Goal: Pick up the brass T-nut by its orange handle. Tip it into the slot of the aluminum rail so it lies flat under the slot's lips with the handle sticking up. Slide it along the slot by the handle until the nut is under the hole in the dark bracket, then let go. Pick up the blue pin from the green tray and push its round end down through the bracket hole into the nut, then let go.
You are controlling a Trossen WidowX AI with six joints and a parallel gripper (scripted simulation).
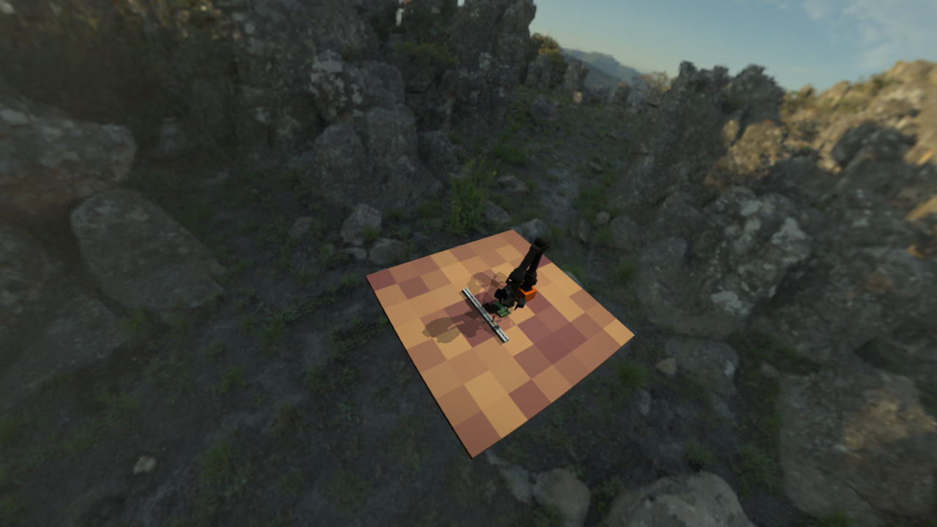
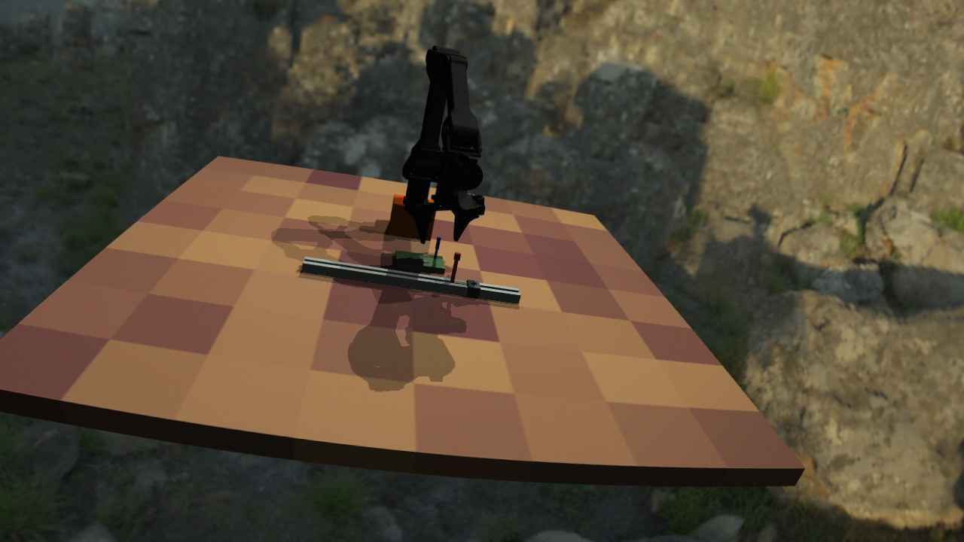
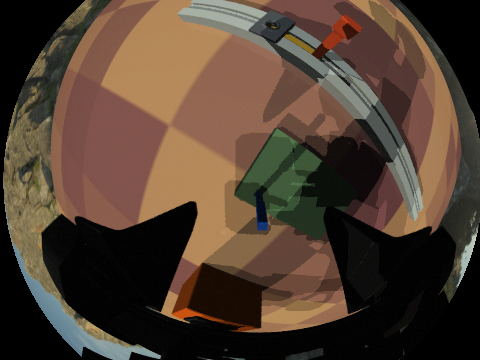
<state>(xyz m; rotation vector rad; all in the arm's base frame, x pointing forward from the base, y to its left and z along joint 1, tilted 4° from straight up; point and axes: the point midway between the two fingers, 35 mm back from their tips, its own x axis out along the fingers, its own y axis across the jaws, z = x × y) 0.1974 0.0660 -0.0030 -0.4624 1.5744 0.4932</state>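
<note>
Now: gripper tip 30 mm above the blue pin and 10 mm past it. From my gripper tip the other things lie so: green tray 50 mm below, 20 mm to the right, 10 mm ahead; then brass T-nut 130 mm ahead, 60 mm to the left, 10 mm below.
</note>
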